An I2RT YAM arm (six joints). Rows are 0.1 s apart.
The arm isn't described. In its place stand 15 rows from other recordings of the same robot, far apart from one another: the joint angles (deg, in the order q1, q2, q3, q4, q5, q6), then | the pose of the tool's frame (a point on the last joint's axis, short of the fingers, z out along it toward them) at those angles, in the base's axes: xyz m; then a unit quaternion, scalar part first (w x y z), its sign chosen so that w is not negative.
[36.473 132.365 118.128 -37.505 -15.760 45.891] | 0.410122, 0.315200, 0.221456, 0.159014, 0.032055, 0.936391, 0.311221
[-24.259 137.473 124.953 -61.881 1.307 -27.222] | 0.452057, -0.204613, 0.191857, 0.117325, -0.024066, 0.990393, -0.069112
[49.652 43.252 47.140 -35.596 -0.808 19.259] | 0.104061, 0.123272, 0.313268, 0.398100, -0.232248, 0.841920, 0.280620
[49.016 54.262 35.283 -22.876 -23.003 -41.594] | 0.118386, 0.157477, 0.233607, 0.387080, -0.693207, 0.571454, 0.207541
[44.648 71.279 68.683 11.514 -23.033 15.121] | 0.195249, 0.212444, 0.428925, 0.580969, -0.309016, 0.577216, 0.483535
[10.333 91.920 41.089 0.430 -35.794 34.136] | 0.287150, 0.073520, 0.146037, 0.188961, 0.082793, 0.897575, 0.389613
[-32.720 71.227 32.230 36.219 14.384 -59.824] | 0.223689, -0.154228, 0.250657, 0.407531, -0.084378, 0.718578, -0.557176
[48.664 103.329 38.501 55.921 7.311 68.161] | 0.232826, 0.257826, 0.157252, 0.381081, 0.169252, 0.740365, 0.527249
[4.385 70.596 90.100 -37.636 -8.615 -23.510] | 0.245845, 0.024201, 0.466878, 0.587167, -0.237390, 0.772977, -0.037244
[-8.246 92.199 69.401 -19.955 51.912 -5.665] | 0.342066, -0.077885, 0.272545, 0.309091, 0.193898, 0.819623, -0.441684
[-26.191 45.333 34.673 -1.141 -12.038 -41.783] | 0.176280, -0.078432, 0.292649, 0.565535, -0.170208, 0.755670, -0.283130
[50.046 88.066 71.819 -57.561 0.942 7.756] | 0.189025, 0.224728, 0.261162, 0.127221, -0.356042, 0.923761, 0.060937
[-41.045 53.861 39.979 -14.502 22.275 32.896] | 0.149996, -0.148489, 0.275333, 0.489459, 0.585851, 0.613783, -0.201193
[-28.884 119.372 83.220 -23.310 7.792 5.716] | 0.381382, -0.215908, 0.153366, 0.244229, 0.303299, 0.913608, -0.116972
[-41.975 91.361 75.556 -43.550 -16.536 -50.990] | 0.254686, -0.215490, 0.275403, 0.280641, -0.112891, 0.948491, -0.094134
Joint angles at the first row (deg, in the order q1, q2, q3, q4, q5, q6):
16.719 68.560 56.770 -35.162 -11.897 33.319
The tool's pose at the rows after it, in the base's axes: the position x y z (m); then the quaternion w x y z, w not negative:
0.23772, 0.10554, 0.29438, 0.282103, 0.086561, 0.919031, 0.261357
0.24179, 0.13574, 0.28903, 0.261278, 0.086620, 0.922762, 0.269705
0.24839, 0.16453, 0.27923, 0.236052, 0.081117, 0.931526, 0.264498
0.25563, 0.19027, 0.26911, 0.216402, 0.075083, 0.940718, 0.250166
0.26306, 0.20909, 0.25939, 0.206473, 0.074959, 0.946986, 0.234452
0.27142, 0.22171, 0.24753, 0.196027, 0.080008, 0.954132, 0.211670
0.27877, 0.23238, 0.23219, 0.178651, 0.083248, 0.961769, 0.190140
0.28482, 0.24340, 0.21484, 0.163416, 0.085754, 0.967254, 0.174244
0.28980, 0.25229, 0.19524, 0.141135, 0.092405, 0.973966, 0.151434
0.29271, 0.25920, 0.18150, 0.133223, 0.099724, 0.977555, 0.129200
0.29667, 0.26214, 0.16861, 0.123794, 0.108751, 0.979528, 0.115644
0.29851, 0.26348, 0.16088, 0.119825, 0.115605, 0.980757, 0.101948
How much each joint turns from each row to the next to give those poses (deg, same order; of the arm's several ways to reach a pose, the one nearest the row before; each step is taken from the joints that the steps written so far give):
5.786 1.950 2.270 0.882 1.359 4.242
5.711 4.092 1.868 1.418 1.990 4.791
4.470 5.398 2.651 0.342 1.549 2.909
3.384 5.542 3.281 -0.454 1.701 1.778
2.032 4.626 2.785 -0.224 1.739 1.280
0.954 4.307 2.476 -0.936 1.710 0.880
0.653 4.247 1.990 -1.005 0.777 0.694
0.749 4.097 1.443 0.059 0.463 0.848
0.562 4.280 1.601 -1.063 0.376 1.168
0.616 3.087 1.344 -0.793 1.450 1.147
-0.025 2.532 0.768 -0.152 0.416 0.946
0.043 1.531 0.558 -0.529 0.841 0.707

